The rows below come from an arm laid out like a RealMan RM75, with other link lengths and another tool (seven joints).
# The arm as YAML. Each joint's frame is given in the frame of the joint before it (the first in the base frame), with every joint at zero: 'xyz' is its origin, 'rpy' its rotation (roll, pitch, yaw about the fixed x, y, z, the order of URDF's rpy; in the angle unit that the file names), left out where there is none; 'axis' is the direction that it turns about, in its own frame. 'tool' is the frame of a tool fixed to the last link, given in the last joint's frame.
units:
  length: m
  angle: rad
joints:
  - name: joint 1
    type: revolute
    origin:
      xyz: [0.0, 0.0, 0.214]
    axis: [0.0, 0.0, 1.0]
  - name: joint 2
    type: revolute
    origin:
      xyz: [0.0, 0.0, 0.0]
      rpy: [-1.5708, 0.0, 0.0]
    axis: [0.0, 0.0, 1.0]
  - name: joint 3
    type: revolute
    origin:
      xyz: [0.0, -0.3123, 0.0]
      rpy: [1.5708, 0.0, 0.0]
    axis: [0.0, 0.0, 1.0]
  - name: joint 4
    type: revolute
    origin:
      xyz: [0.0, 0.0, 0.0]
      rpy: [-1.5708, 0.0, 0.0]
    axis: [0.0, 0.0, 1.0]
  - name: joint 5
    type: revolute
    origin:
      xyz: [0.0, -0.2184, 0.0]
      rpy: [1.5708, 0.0, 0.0]
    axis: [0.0, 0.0, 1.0]
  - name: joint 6
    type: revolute
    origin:
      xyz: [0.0, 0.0, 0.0]
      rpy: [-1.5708, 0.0, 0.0]
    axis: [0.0, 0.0, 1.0]
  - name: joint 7
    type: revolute
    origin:
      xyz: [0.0, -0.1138, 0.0]
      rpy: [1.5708, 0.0, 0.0]
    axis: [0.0, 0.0, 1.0]
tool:
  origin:
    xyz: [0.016, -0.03, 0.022]
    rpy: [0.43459, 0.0, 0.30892]
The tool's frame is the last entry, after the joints.
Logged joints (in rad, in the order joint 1, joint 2, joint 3, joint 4, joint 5, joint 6, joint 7), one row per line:
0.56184, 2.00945, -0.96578, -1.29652, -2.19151, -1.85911, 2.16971
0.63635, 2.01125, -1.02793, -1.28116, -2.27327, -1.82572, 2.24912
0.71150, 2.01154, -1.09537, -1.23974, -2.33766, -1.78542, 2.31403
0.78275, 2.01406, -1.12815, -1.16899, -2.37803, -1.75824, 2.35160
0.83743, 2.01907, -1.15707, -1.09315, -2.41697, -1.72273, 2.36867
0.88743, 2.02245, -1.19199, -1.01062, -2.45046, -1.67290, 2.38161
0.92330, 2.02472, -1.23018, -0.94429, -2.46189, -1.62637, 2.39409
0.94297, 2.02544, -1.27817, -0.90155, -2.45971, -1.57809, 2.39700
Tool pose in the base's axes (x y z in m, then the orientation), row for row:
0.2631, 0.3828, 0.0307, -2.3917, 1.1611, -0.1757
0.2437, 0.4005, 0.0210, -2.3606, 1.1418, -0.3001
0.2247, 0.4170, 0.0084, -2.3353, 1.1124, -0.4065
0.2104, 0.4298, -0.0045, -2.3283, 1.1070, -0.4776
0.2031, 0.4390, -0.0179, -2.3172, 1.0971, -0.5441
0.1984, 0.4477, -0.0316, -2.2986, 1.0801, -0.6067
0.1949, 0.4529, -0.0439, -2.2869, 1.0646, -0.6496
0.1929, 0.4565, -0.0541, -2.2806, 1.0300, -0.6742
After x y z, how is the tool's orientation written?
As a rotation vector, in radians.
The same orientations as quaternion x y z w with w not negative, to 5 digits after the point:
-0.87221, 0.42343, -0.06407, 0.23632
-0.86633, 0.41904, -0.11014, 0.24849
-0.86153, 0.41038, -0.14996, 0.25860
-0.85820, 0.40804, -0.17604, 0.25692
-0.85433, 0.40449, -0.20060, 0.25742
-0.84952, 0.39918, -0.22422, 0.26211
-0.84651, 0.39407, -0.24045, 0.26516
-0.84692, 0.38250, -0.25037, 0.27153

